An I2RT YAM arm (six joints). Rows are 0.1 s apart.
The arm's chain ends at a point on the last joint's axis. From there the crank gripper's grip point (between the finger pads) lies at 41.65 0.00 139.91 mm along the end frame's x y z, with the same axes.
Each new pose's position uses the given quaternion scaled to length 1; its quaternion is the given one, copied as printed.
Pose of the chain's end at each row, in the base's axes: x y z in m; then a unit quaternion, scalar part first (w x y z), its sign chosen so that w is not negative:
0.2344, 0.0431, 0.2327, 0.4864, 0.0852, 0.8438, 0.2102
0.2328, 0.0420, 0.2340, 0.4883, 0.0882, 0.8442, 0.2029
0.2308, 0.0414, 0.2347, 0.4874, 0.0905, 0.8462, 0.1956
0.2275, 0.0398, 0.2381, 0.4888, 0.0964, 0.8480, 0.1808
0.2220, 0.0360, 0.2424, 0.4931, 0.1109, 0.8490, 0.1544
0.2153, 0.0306, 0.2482, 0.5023, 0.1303, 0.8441, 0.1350
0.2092, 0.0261, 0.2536, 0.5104, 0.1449, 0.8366, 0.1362
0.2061, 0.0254, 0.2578, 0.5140, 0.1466, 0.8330, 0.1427
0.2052, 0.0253, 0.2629, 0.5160, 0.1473, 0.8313, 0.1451
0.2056, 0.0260, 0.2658, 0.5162, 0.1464, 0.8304, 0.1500
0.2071, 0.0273, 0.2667, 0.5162, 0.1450, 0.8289, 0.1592
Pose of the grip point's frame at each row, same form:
0.3329, 0.0956, 0.1387, 0.4864, 0.0852, 0.8438, 0.2102
0.3320, 0.0923, 0.1395, 0.4883, 0.0882, 0.8442, 0.2029
0.3300, 0.0897, 0.1391, 0.4874, 0.0905, 0.8462, 0.1956
0.3274, 0.0837, 0.1411, 0.4888, 0.0964, 0.8480, 0.1808
0.3236, 0.0716, 0.1437, 0.4931, 0.1109, 0.8490, 0.1544
0.3196, 0.0590, 0.1501, 0.5023, 0.1303, 0.8441, 0.1350
0.3160, 0.0532, 0.1579, 0.5104, 0.1449, 0.8366, 0.1362
0.3139, 0.0539, 0.1636, 0.5140, 0.1466, 0.8330, 0.1427
0.3135, 0.0542, 0.1694, 0.5160, 0.1473, 0.8313, 0.1451
0.3140, 0.0563, 0.1729, 0.5162, 0.1464, 0.8304, 0.1500
0.3156, 0.0601, 0.1747, 0.5162, 0.1450, 0.8289, 0.1592

